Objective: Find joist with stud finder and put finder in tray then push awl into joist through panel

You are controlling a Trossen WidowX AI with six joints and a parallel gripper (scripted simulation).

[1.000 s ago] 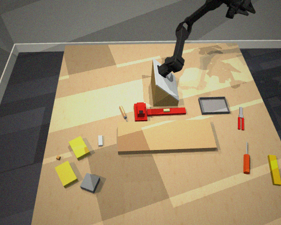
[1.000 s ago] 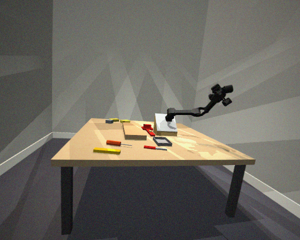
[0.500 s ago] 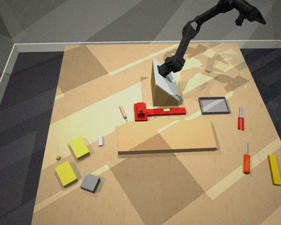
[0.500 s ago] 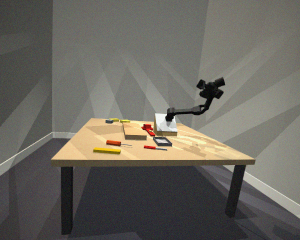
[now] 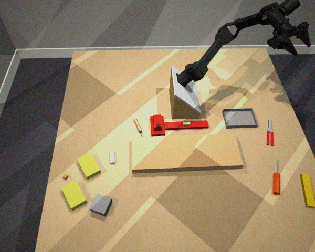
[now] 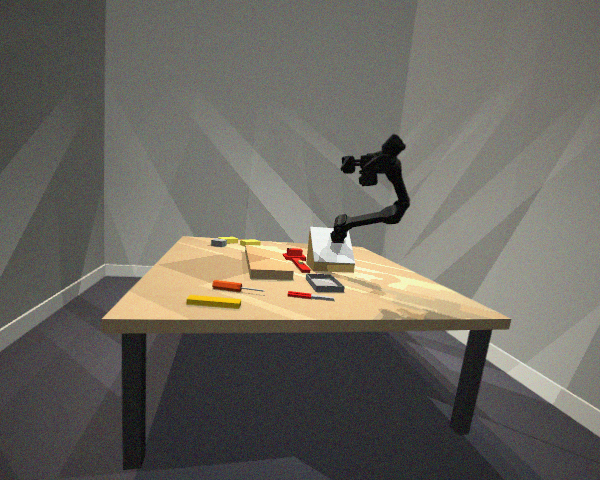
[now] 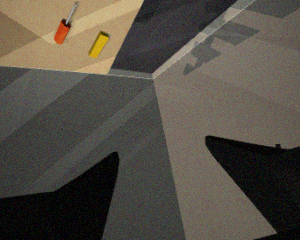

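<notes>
The red stud finder is 30 mm ahead of my gripper tip, 600 mm to the right of it and 420 mm below it. From my gripper tip the other things lie so: yellow bar (430 mm ahead, 50 mm to the left, 450 mm below); then grey tray (150 mm to the right, 450 mm below); then red level (20 mm ahead, 440 mm to the right, 450 mm below).
</notes>
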